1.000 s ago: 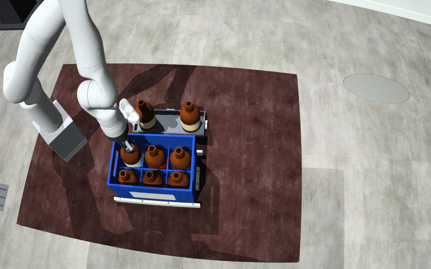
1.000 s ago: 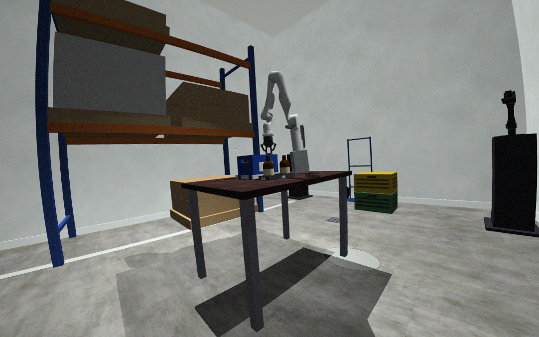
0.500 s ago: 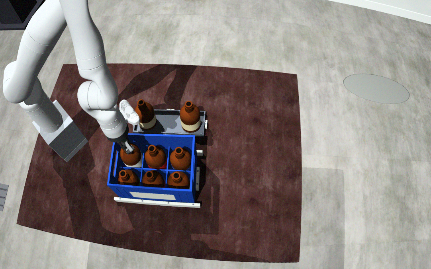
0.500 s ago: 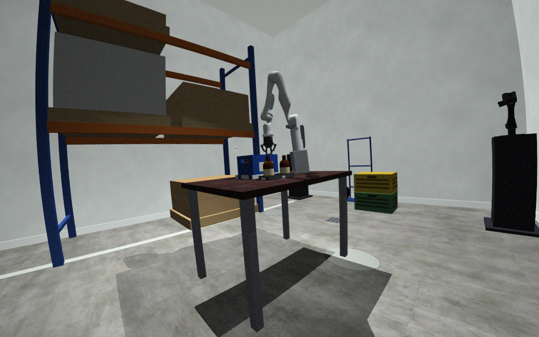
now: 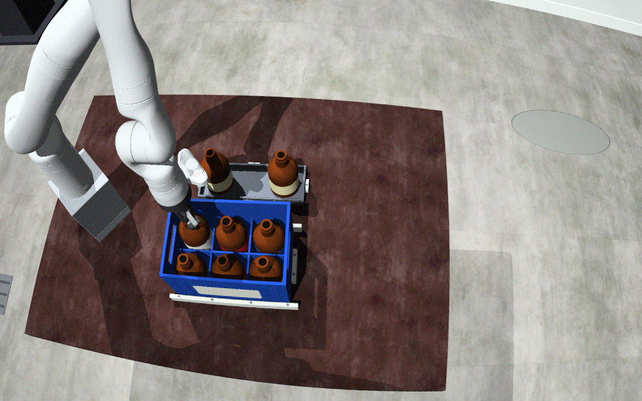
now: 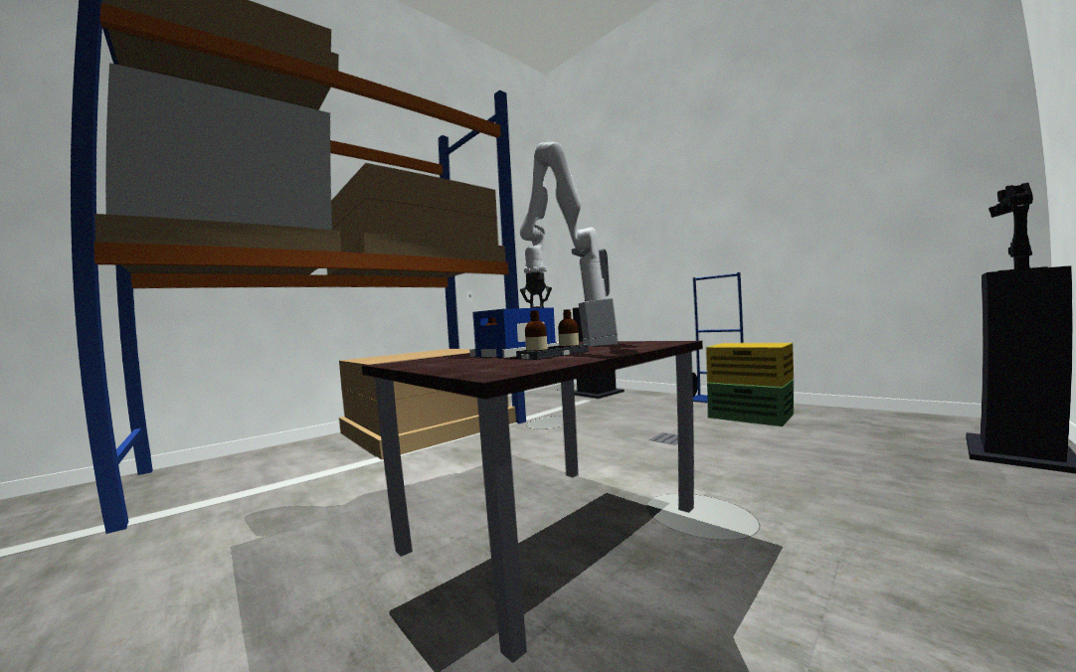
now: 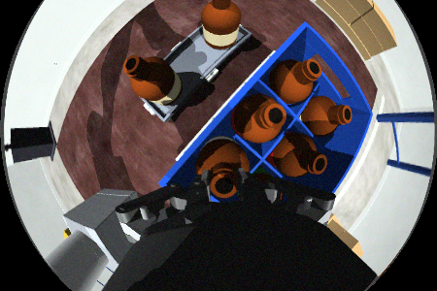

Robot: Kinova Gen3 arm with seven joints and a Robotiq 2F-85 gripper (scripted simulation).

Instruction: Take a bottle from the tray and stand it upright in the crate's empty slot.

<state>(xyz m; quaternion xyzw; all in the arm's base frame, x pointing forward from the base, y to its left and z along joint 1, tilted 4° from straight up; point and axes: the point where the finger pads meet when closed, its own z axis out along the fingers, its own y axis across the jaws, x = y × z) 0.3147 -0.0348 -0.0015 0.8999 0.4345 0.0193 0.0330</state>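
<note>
My hand is 7 cm above the brown bottle. The rest, counted from my hand: grey tray 9 cm ahead, 19 cm to the left, 16 cm below; then crate 9 cm ahead, 3 cm to the right, 9 cm below.
</note>
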